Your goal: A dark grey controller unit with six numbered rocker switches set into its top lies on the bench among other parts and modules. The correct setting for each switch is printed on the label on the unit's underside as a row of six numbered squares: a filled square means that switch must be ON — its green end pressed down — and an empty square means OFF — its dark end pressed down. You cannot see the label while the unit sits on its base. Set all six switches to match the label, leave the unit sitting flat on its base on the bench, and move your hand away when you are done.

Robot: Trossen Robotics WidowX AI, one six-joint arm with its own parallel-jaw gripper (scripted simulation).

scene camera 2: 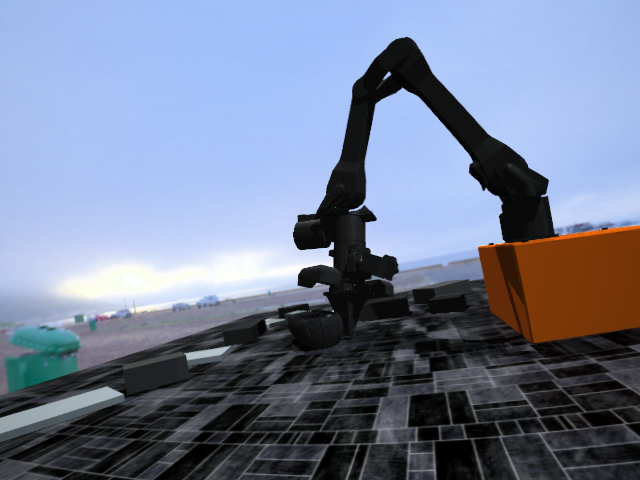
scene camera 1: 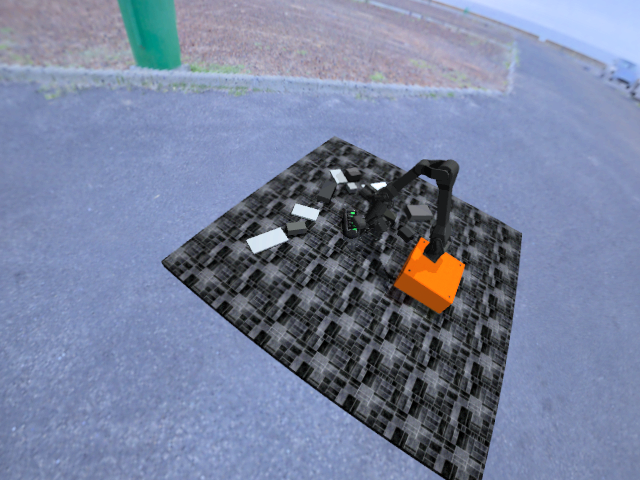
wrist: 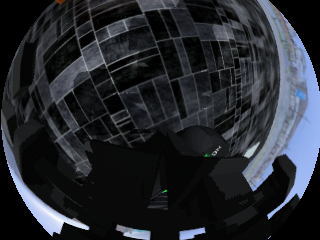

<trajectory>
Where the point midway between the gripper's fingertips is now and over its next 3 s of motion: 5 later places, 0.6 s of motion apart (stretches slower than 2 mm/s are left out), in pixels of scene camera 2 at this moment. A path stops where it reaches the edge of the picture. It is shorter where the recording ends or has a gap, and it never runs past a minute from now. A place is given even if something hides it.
The gripper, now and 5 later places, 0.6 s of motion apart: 348, 335; 365, 298; 329, 297; 292, 305; 278, 314; 279, 328
</trajectory>
